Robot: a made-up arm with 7 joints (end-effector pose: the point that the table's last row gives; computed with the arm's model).
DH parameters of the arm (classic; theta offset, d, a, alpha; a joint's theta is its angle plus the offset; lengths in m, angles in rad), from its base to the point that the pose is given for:
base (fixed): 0 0.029 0.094 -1.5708
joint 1: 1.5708 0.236 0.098 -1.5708
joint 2: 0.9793 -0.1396 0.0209 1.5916
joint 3: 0 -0.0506 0.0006 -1.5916
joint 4: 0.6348 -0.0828 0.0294 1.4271
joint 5: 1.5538 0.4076 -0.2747 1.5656
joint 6: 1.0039 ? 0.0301 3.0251
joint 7: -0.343 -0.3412 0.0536 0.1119
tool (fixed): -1.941 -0.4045 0 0
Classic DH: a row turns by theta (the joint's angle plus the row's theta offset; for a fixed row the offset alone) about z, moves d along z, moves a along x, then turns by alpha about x.
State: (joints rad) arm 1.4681 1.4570 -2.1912 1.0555 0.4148 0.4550 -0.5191
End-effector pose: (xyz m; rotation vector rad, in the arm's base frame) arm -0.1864 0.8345 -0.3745 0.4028 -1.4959 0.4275
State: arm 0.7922 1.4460 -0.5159 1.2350 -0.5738 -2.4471 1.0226
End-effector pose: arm 0.5949 0.1509 -0.2669 0.3986 -1.5828 1.2877
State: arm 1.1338 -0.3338 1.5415 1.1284 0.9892 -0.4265 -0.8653
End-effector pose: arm -0.0561 -0.1898 0.3728 2.0180 -0.9190 -1.3113
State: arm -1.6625 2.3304 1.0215 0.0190 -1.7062 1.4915 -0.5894
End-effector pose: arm 0.1237 -0.2438 0.2393 1.6177 1.6714 1.0723
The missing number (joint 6, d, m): -0.7051
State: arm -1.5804 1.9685 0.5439 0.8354 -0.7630 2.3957 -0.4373
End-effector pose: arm -0.2102 -0.0234 0.2696 1.6528 1.4209 0.1643
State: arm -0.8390 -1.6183 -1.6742 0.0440 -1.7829 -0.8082 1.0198
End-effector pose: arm 0.1617 0.5736 0.3098 2.3792 1.0488 1.5775
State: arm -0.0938 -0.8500 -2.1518 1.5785 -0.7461 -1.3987 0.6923
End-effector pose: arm 0.4169 0.0442 0.3545 -1.9416 0.7678 -0.6672
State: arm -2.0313 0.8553 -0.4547 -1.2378 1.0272 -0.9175 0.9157
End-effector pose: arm 0.4913 0.1816 0.4638 -1.1219 -0.1340 0.2587
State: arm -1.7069 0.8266 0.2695 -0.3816 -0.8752 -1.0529 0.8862
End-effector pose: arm 0.5270 0.0744 0.4142 -2.0674 0.7227 0.0018
